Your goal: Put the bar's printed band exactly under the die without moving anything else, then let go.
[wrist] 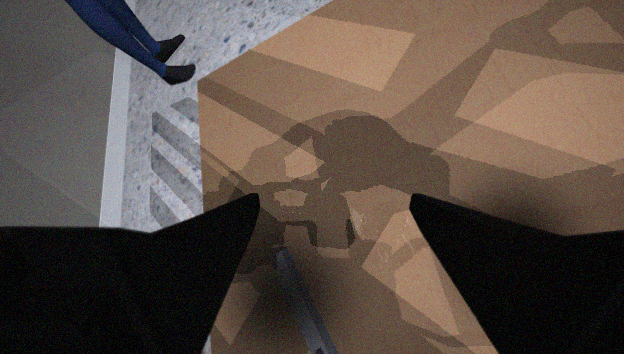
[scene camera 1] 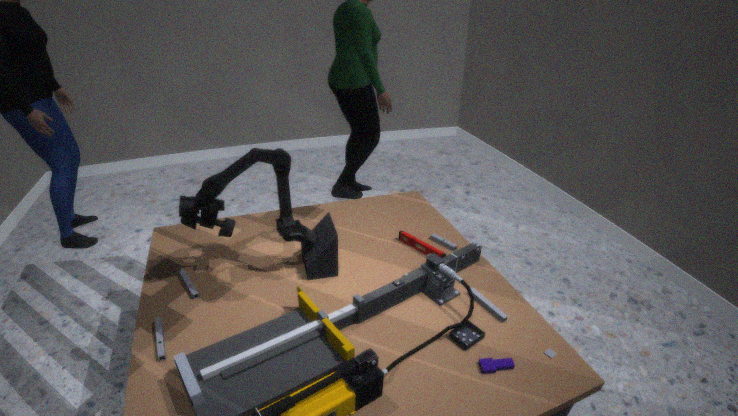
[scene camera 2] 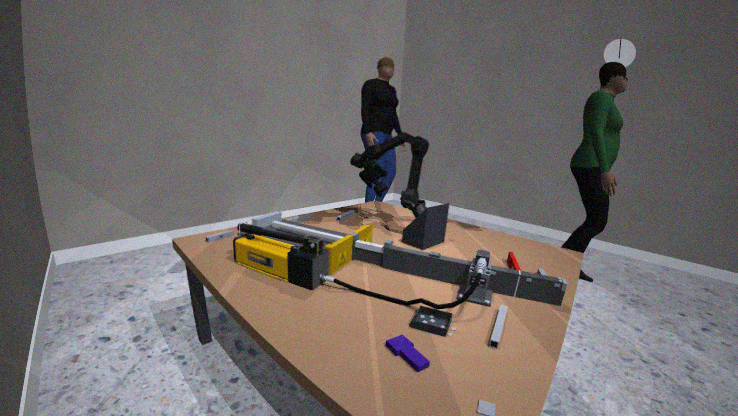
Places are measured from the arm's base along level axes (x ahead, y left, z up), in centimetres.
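Where they show: gripper, fingertip midpoint: (wrist: 334,200) (scene camera 1: 207,231) (scene camera 2: 375,192); arm's base at its link origin: (scene camera 1: 313,240) (scene camera 2: 425,218).
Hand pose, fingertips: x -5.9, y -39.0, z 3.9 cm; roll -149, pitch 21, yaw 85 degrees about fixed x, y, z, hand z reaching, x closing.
Things, the pixels of their top centre, and the offset from my fingertips. "spot": a spot on its surface instead.
- long pale bar at a spot on its surface: (scene camera 1: 258,349) (scene camera 2: 305,229) spot: dx +52.9, dy +18.9, dz -6.9 cm
- dark grey channel at a spot on its surface: (scene camera 1: 390,294) (scene camera 2: 419,258) spot: dx +35.3, dy +60.7, dz -7.7 cm
- grey head with a silver cylinder, surface spot: (scene camera 2: 481,266) (scene camera 1: 455,273) spot: dx +35.2, dy +82.4, dz -2.5 cm
- short grey bar at its top centre: (wrist: 306,325) (scene camera 1: 187,280) (scene camera 2: 346,213) dx +13.1, dy -7.8, dz -11.9 cm
- black unit at a spot on its surface: (scene camera 1: 323,400) spot: dx +72.8, dy +34.2, dz -5.5 cm
- black cable at a spot on its surface: (scene camera 2: 387,296) (scene camera 1: 422,344) spot: dx +54.0, dy +65.9, dz -12.6 cm
- black tray at a spot on its surface: (scene camera 2: 431,320) (scene camera 1: 463,335) spot: dx +52.4, dy +80.2, dz -13.5 cm
- purple piece at its top centre: (scene camera 2: 408,350) (scene camera 1: 497,363) dx +66.4, dy +84.9, dz -12.4 cm
- red piece at its top centre: (scene camera 2: 515,263) (scene camera 1: 421,242) dx +5.0, dy +81.8, dz -9.9 cm
- loose grey bar at its top centre: (scene camera 2: 500,321) (scene camera 1: 487,302) dx +41.6, dy +93.5, dz -11.9 cm
A long pale bar (scene camera 1: 258,349) (scene camera 2: 304,229) lies across the dark bed and runs into a dark grey channel (scene camera 1: 390,294) (scene camera 2: 423,265). A grey head with a silver cylinder (scene camera 1: 449,272) (scene camera 2: 481,266) stands at the channel; I cannot make out the die or a printed band. My gripper (scene camera 1: 208,229) (scene camera 2: 375,186) (wrist: 334,200) is open and empty, above the table's far left part, well away from the channel. A short grey bar (scene camera 1: 188,283) (scene camera 2: 346,215) (wrist: 302,300) lies on the table near it; in the wrist view it shows below the fingertips, between the fingers.
A yellow and black unit (scene camera 1: 323,400) (scene camera 2: 263,258) and yellow plates (scene camera 1: 337,338) (scene camera 2: 341,253) flank the bed. A black cable (scene camera 1: 423,343) (scene camera 2: 387,296) runs to the head. A black tray (scene camera 1: 466,335) (scene camera 2: 431,320), purple piece (scene camera 1: 496,364) (scene camera 2: 408,352), red piece (scene camera 1: 419,243) (scene camera 2: 512,260) and loose grey bar (scene camera 1: 489,304) (scene camera 2: 498,326) lie around.
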